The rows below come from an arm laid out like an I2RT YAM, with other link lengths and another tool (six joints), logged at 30 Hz.
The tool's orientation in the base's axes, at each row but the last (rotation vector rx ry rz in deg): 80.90 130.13 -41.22; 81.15 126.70 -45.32; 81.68 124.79 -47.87; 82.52 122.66 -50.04; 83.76 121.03 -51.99; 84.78 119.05 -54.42; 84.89 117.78 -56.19; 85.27 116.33 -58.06; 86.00 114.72 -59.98
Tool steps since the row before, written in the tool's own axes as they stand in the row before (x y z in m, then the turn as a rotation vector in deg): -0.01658 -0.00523 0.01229 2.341 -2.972 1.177; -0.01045 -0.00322 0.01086 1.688 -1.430 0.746; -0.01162 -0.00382 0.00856 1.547 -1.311 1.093; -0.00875 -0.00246 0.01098 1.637 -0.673 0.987; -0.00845 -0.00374 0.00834 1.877 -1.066 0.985; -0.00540 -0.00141 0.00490 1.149 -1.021 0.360; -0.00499 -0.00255 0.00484 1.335 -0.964 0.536; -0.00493 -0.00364 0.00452 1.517 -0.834 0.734; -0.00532 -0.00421 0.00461 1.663 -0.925 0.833
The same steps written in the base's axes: 0.00292 -0.02108 0.00052 -3.636 -0.125 -1.568; 0.00163 -0.01528 -0.00121 -1.975 0.210 -1.228; 0.00119 -0.01476 0.00189 -1.806 -0.084 -1.428; 0.00098 -0.01413 -0.00159 -1.249 0.221 -1.581; -0.00065 -0.01241 0.00073 -1.702 0.288 -1.628; 0.00030 -0.00739 0.00071 -1.374 0.280 -0.725; -0.00099 -0.00727 0.00098 -1.396 0.278 -0.987; -0.00213 -0.00712 0.00166 -1.351 0.262 -1.281; -0.00270 -0.00741 0.00224 -1.494 0.264 -1.419
